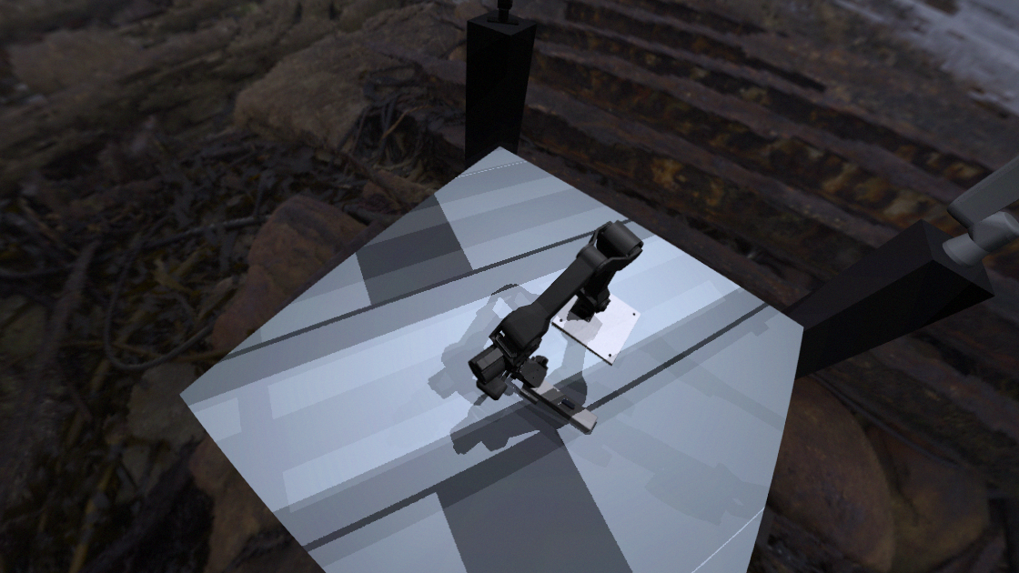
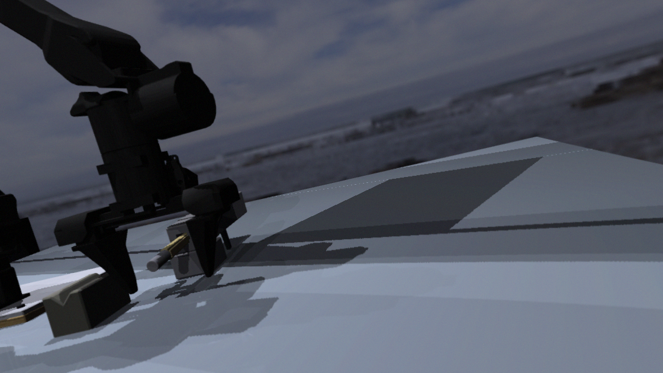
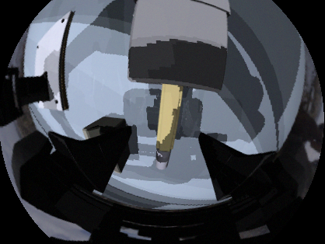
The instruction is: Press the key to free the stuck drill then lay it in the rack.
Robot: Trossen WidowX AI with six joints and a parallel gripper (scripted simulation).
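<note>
Right now the drill is 4 cm to the left of my gripper tip and 4 cm above it. From my gripper tip the other things lie so: grey fixture block: 14 cm to the left, 3 cm above, 1 cm ahead; then rack: 8 cm behind, 2 cm to the right, 1 cm above; then dark key: 17 cm to the left, 4 cm above, 1 cm ahead.
</note>
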